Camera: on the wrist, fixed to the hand. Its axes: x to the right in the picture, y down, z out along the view.
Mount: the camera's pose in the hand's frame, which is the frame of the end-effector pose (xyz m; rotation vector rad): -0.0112 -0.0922 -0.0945 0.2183 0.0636 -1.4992
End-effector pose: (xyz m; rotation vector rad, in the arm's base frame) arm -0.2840 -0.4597 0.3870 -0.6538 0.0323 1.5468
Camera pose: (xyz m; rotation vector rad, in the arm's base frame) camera -0.1637 -0.4983 0.3469 -0.3501 -0.2004 0.0689
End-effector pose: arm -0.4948 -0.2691 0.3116 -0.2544 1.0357 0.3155
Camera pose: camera -0.5412 -0.3893 0.2806 -0.7573 0.6954 -1.1529
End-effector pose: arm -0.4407 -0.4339 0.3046 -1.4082 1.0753 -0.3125
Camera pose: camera -0.4801 -0.5051 0.4092 -1.7599 -0.1825 -1.4770
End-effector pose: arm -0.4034 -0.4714 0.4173 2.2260 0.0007 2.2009
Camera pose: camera -0.4973 -0.3786 0.4064 1.2491 1.3923 1.3264
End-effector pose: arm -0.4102 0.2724 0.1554 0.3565 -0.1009 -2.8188
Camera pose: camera -0.4020 0.3606 0.0569 -0.3683 0.0797 1.8919
